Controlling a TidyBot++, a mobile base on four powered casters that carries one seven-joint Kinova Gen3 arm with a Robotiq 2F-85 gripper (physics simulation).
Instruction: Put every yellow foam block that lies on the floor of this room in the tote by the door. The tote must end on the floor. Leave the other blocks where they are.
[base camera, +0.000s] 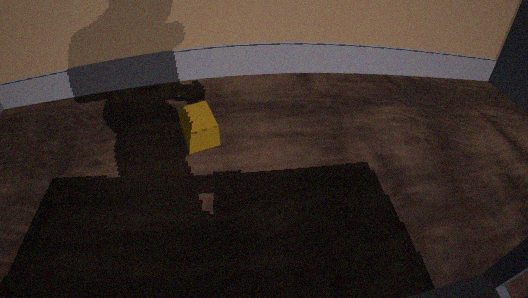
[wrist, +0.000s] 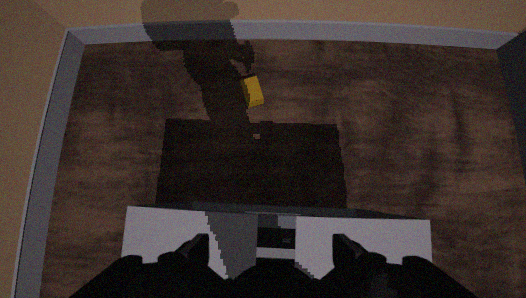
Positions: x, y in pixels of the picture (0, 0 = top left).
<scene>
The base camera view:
yellow foam block: 200, 129
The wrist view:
my gripper: 270, 248
</scene>
